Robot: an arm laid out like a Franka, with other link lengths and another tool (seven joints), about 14 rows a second.
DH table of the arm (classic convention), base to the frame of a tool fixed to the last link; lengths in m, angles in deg. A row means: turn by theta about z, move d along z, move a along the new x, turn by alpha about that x. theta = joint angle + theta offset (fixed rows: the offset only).
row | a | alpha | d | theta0
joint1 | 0 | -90 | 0.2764 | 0
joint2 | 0 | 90 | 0 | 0
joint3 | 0.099 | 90 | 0.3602 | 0
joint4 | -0.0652 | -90 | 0 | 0
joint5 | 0 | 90 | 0.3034 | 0
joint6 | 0.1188 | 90 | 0 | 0
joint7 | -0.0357 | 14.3 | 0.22 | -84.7
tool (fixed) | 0 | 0 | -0.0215 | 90
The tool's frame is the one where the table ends.
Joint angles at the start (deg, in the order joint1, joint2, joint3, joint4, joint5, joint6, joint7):
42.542, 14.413, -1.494, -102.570, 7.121, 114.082, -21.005
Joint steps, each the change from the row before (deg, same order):
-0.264, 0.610, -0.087, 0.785, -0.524, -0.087, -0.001
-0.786, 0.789, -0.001, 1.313, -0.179, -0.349, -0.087
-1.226, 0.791, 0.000, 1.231, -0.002, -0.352, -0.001
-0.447, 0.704, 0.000, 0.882, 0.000, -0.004, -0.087
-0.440, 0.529, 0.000, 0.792, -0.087, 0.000, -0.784
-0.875, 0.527, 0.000, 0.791, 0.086, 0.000, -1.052
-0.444, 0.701, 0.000, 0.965, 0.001, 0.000, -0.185
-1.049, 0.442, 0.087, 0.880, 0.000, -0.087, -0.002
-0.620, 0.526, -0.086, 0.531, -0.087, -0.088, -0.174
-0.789, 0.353, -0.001, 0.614, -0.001, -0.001, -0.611
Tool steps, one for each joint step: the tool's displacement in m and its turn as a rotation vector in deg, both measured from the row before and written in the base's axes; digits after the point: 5 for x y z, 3 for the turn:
0.00615, -0.00102, -0.00072, -0.321, -0.394, -0.096
0.00985, -0.00293, 0.00055, -0.002, -0.245, -0.578
0.01209, -0.00697, -0.00019, 0.053, -0.073, -1.182
0.00662, -0.00085, -0.00113, 0.102, -0.152, -0.353
0.00651, -0.00099, 0.00012, 0.157, -0.304, 0.384
0.00913, -0.00456, 0.00006, 0.298, -0.229, 0.142
0.00692, -0.00086, -0.00057, 0.159, -0.233, -0.252
0.00947, -0.00645, 0.00145, 0.224, -0.271, -0.949
0.00658, -0.00512, -0.00208, -0.131, -0.012, -0.479
0.00761, -0.00540, 0.00064, 0.180, -0.260, -0.175

